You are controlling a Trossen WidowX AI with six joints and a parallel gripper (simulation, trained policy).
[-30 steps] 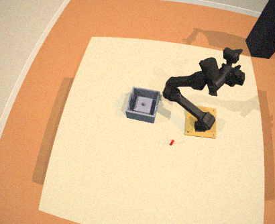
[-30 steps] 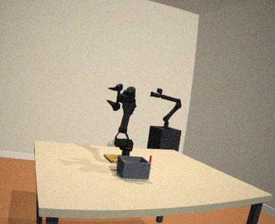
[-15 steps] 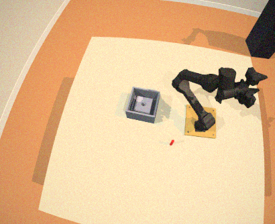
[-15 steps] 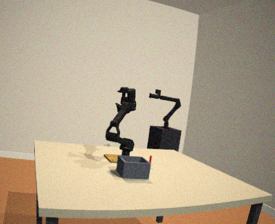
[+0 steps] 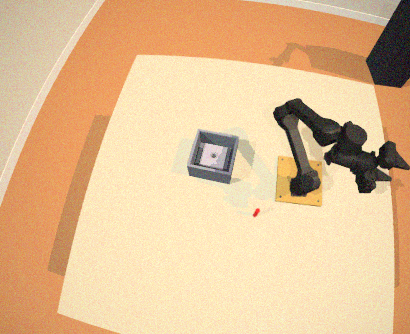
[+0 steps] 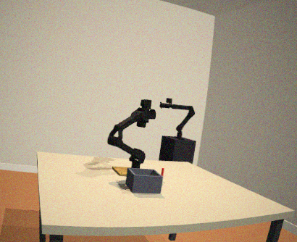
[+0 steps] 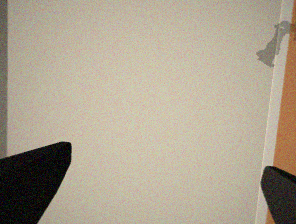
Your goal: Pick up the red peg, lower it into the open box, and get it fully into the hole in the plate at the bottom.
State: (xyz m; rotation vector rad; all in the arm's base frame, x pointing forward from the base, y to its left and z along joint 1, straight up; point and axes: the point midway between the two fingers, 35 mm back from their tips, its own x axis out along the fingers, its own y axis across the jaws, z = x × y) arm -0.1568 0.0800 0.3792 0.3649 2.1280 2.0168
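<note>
Now: gripper tip 36 cm short of the red peg, 1 cm to the right of it and 36 cm above it. From my gripper tip the other things lie so: plate: 52 cm ahead, 20 cm to the right, 35 cm below; grey box: 52 cm ahead, 20 cm to the right, 37 cm below.
</note>
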